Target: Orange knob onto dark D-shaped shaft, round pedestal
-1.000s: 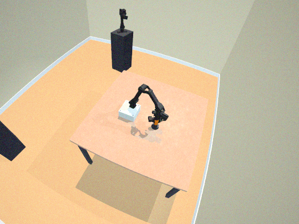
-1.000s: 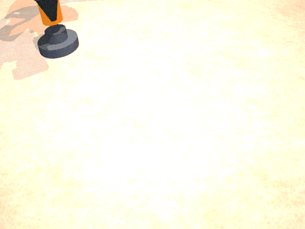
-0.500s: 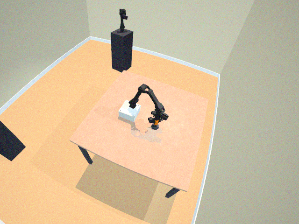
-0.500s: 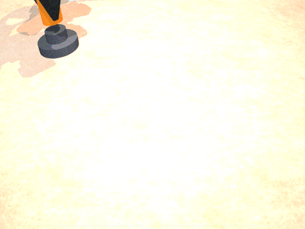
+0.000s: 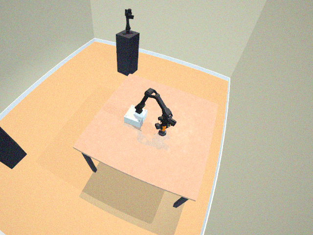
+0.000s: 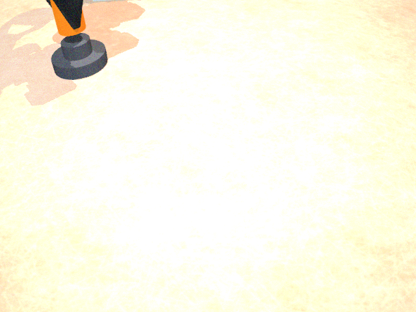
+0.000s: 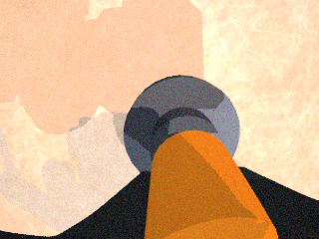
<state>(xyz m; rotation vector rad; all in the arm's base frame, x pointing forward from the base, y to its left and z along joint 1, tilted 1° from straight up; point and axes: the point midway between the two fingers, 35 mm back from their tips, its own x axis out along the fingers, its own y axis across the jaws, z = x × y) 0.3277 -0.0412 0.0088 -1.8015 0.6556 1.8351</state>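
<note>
The orange knob is 2 cm above my gripper tip. The rest, counted from my gripper tip: round pedestal: 4 cm below.
</note>
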